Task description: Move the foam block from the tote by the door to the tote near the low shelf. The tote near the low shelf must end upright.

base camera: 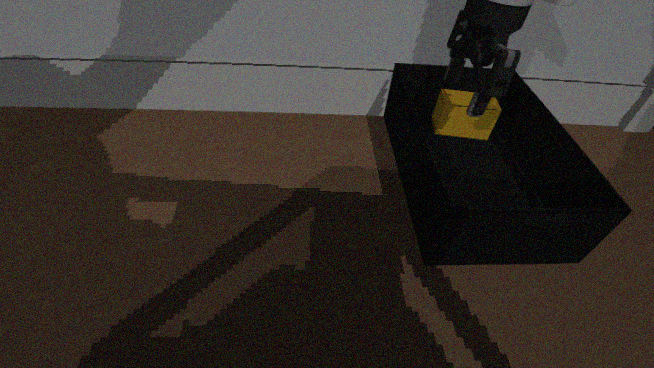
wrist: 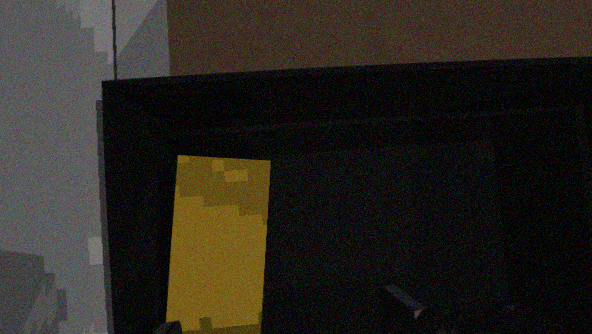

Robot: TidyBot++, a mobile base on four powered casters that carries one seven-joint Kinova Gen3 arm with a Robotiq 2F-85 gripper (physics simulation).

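Frame: origin at the arm's base, x back, y up, z left, level; metres.
Seen in the pictures: gripper, between the fingertips: (base camera: pixel 461 97) (wrist: pixel 283 326).
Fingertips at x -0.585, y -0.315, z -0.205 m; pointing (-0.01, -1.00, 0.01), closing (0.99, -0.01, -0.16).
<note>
Offsets run from my fingertips to a thing's top centre. Level surfaces: height alone.
The yellow foam block {dx -0.031, dy -0.018, dz -0.029 m} (base camera: pixel 462 125) (wrist: pixel 217 250) is inside a black tote {dx +0.086, dy +0.019, dz -0.014 m} (base camera: pixel 505 240) (wrist: pixel 350 92), near its far end in the base view and its left end in the wrist view. The tote stands upright. My gripper (base camera: pixel 461 99) (wrist: pixel 290 315) is open and points down over the block. In the base view one finger overlaps the block's top. In the wrist view the block is by the left fingertip, and the right fingertip is well to its right. The gap between fingertips and block is hard to judge. A second tote does not show.
A pale grey wall (base camera: pixel 280 35) (wrist: pixel 45 175) runs behind the tote's far end, with a thin dark line across it. Brown floor {dy -0.081 m} (base camera: pixel 240 150) (wrist: pixel 375 30) lies beside the tote, with dark shadows across it in the base view.
</note>
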